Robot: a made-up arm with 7 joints.
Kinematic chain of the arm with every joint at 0, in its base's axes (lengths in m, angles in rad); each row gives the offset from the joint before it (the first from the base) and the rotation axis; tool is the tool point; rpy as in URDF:
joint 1: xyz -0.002 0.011 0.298 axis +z
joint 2: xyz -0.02 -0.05 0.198 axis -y
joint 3: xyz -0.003 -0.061 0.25 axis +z
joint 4: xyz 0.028 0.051 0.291 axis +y
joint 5: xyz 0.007 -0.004 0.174 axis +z
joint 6: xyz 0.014 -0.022 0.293 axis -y
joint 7: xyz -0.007 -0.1 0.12 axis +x
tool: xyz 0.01 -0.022 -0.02 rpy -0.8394 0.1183 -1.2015
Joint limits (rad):
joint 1: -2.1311..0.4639
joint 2: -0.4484..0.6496
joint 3: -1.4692..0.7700
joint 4: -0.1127..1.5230
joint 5: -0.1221..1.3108
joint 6: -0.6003..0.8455
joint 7: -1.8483..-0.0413
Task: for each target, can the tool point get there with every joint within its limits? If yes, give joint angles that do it. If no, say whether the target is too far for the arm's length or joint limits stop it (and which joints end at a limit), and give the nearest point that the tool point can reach.
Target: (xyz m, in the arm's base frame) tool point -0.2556 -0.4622 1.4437
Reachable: yes | joints -1.9276 -0.1759 0.0986 0.3701 1.0957 -0.0789 -0.6521
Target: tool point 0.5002 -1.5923 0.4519
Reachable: no: too far | nearest point 0.2542 -0.8069 0.7555 | short by 0.877 m
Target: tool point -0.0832 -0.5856 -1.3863
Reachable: no: too far | nearest point -0.0975 -0.6908 0.5797 | short by 1.969 m
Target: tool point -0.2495 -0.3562 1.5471
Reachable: yes | joints -0.4015 0.1727 -0.8999 0.5097 0.3089 0.4342 -1.1451
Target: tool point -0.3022 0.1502 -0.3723
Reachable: no: joint limits stop it (at a limit: joint 1, joint 2, joint 4, joint 6) | nearest point -0.6624 -0.3229 0.6107 | short by 1.149 m
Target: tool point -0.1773 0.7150 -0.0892
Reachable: no: joint limits stop it (at a limit: joint 1, joint 2, joint 3, joint 4, joint 6) | nearest point 0.2651 0.5684 0.6870 | short by 0.905 m
